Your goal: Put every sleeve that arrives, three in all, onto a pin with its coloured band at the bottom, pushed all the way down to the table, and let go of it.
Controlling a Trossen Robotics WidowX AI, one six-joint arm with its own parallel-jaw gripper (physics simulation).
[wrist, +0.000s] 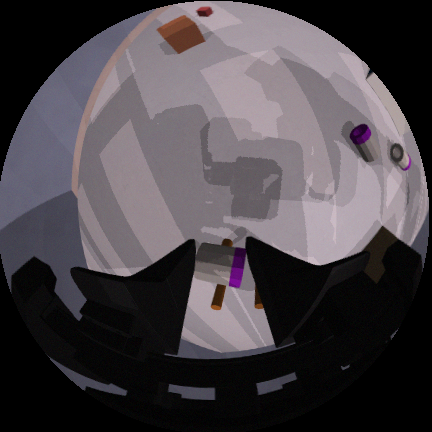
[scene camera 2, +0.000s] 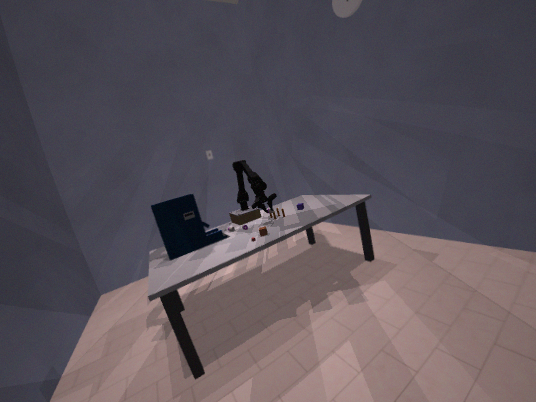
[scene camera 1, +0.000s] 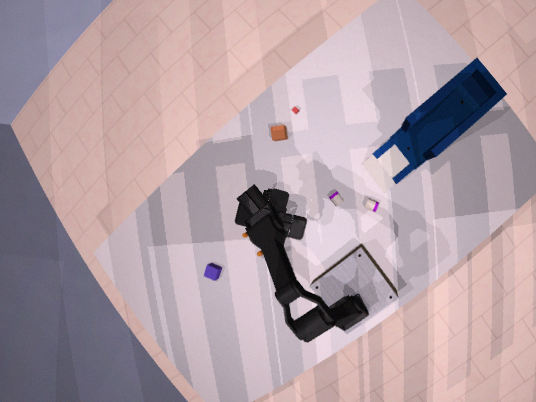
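Note:
My gripper (scene camera 1: pixel 286 212) (wrist: pixel 220 243) is shut on a grey-white sleeve (wrist: pixel 215 262), with one finger at each end. The sleeve lies sideways, its purple band toward the right finger in the wrist view. Orange-brown pins (scene camera 1: pixel 259 253) (scene camera 2: pixel 283 213) (wrist: pixel 218 297) stand close by the held sleeve; one is partly hidden behind it and another partly by the right finger. A second sleeve (scene camera 1: pixel 337 198) (scene camera 2: pixel 245 227) (wrist: pixel 369 150) lies on the table, its purple band facing the wrist camera. A third sleeve (scene camera 1: pixel 370 204) (scene camera 2: pixel 231 229) (wrist: pixel 399 154) lies beyond it, its band at the far end.
A blue chute (scene camera 1: pixel 440 120) (scene camera 2: pixel 175 225) stands beyond the loose sleeves. An orange block (scene camera 1: pixel 278 132) (scene camera 2: pixel 263 231) (wrist: pixel 181 35) and a small red cube (scene camera 1: pixel 295 110) (scene camera 2: pixel 253 239) (wrist: pixel 204 11) lie near one edge. A purple block (scene camera 1: pixel 213 271) (scene camera 2: pixel 300 206) lies beyond the pins. A wood-sided box (scene camera 2: pixel 245 218) stands under the arm.

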